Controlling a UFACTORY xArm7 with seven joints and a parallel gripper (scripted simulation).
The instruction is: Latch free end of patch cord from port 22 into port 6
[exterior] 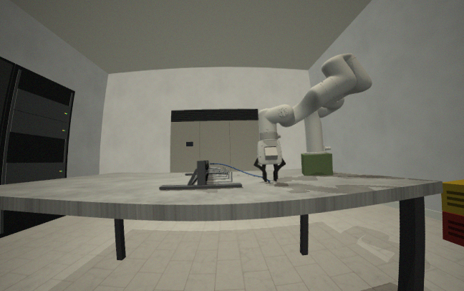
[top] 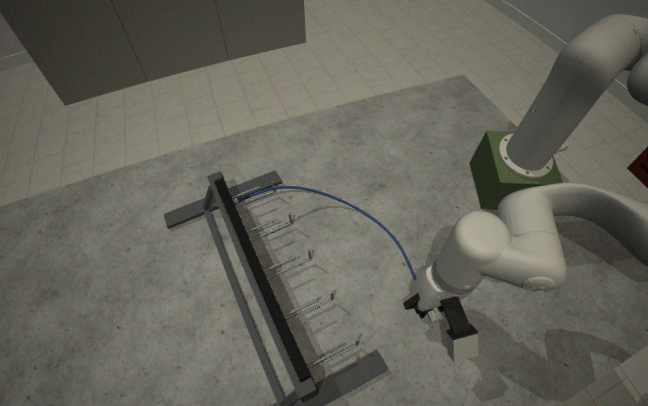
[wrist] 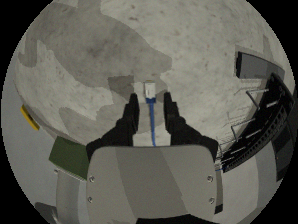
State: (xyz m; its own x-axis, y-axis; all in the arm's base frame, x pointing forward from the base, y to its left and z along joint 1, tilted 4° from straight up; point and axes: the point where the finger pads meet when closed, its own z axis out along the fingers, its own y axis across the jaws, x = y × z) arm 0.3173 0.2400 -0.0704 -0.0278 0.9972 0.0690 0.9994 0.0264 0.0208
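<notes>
Now: hand 20 mm to the right of the plug and 20 mm above it.
</notes>
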